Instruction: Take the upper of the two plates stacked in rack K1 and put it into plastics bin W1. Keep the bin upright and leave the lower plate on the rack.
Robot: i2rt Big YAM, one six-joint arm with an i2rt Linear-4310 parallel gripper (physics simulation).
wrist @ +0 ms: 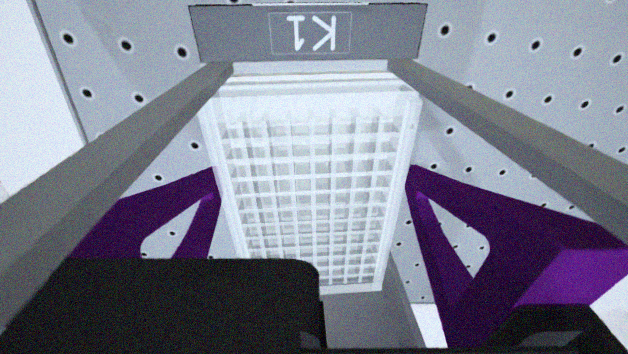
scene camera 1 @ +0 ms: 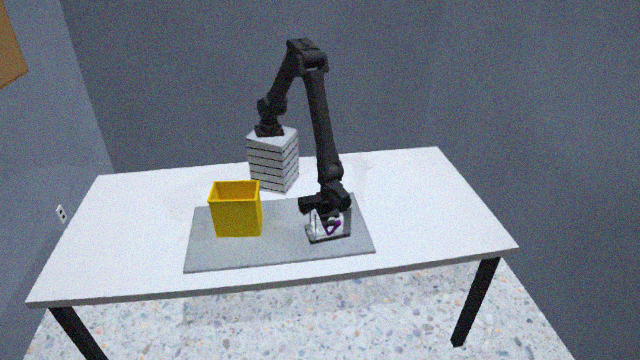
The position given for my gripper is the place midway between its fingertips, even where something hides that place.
I see my gripper point(wrist: 314, 176) and a yellow plastics bin W1 point(scene camera 1: 235, 206).
The wrist view does not show the yellow plastics bin W1: it is out of frame.
